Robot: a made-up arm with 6 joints.
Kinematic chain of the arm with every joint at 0, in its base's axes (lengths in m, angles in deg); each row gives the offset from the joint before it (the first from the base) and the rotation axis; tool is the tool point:
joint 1: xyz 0 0 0.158 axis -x
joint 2: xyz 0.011 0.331 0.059 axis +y
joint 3: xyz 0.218 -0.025 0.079 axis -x
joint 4: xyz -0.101 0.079 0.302 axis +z
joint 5: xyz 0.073 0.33 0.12 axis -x
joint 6: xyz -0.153 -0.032 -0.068 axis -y
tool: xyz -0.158 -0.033 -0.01
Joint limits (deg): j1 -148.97..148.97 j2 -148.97..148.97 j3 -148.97..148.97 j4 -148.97..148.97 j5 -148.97..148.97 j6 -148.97..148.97
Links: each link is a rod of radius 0.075 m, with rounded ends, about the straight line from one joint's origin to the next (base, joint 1, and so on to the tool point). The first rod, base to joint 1, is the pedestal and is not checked.
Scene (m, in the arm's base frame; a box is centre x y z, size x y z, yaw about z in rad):
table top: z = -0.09
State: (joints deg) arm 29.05 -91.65 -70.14 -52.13 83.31 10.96
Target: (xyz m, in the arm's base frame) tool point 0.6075 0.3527 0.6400
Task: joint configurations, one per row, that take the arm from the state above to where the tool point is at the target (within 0.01 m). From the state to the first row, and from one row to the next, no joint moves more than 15 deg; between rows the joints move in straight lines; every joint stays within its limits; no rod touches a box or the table.
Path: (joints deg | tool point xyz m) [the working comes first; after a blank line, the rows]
Joints at the target: 18.11 17.19 -46.42 -84.55 102.67 -21.68
Straight joint move there: clear.

1: 27.68 -78.04 -67.17 -56.18 85.73 6.88 | -0.5744 0.1861 0.4699
2: 26.32 -64.44 -64.21 -60.24 88.15 2.80 | -0.4891 0.2767 0.6129
3: 24.95 -50.83 -61.24 -64.29 90.57 -1.28 | -0.3528 0.3493 0.7353
4: 23.58 -37.23 -58.28 -68.34 92.99 -5.36 | -0.1755 0.3982 0.8218
5: 22.21 -23.62 -55.31 -72.40 95.41 -9.44 | 0.0281 0.4212 0.8602
6: 20.85 -10.02 -52.35 -76.45 97.83 -13.52 | 0.2393 0.4187 0.8427
7: 19.48 3.59 -49.38 -80.50 100.25 -17.60 | 0.4388 0.3940 0.7678
8: 18.11 17.19 -46.42 -84.55 102.67 -21.68 | 0.6074 0.3527 0.6401

